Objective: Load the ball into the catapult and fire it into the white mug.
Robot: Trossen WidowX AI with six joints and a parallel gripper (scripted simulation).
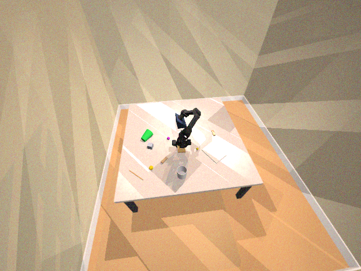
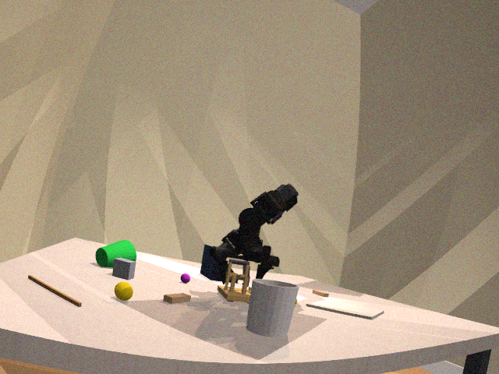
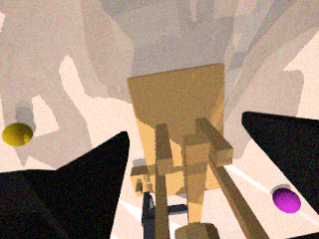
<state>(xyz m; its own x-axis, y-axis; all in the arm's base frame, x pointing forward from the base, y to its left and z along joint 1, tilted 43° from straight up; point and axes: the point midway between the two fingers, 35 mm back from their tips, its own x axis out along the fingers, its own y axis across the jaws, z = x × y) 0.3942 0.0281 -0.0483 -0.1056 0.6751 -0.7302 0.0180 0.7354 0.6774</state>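
Right now the purple ball is 150 mm behind my gripper tip, 130 mm to the right of it and 20 mm below it. Also, from my gripper tip: white mug (290 mm ahead, 20 mm to the right, 10 mm below); then wooden catapult (70 mm behind, 20 mm to the left, 10 mm above); then small yellow ball (170 mm to the left, 30 mm below, 10 mm ahead).
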